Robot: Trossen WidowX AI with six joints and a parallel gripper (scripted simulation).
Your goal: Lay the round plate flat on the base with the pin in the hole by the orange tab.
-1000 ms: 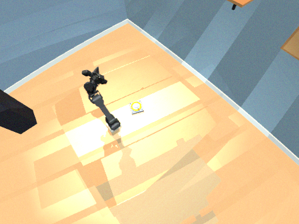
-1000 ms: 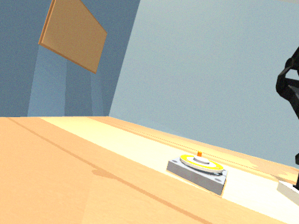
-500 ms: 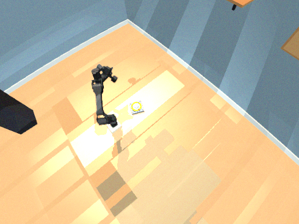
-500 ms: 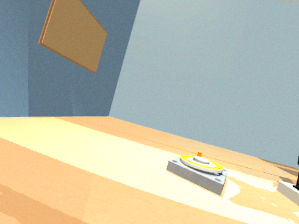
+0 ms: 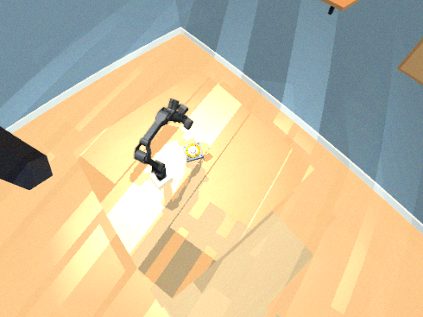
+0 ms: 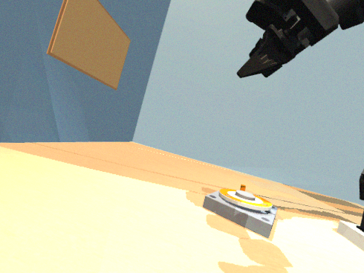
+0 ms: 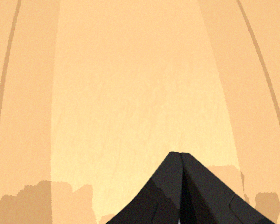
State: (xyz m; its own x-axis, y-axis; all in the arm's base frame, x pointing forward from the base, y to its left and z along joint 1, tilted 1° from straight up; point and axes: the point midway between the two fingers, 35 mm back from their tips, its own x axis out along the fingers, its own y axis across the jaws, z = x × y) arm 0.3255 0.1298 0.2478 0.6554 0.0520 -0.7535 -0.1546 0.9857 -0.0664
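Now: the grey square base 220 mm below my gripper tip, 110 mm to the right of it and 70 mm behind it.
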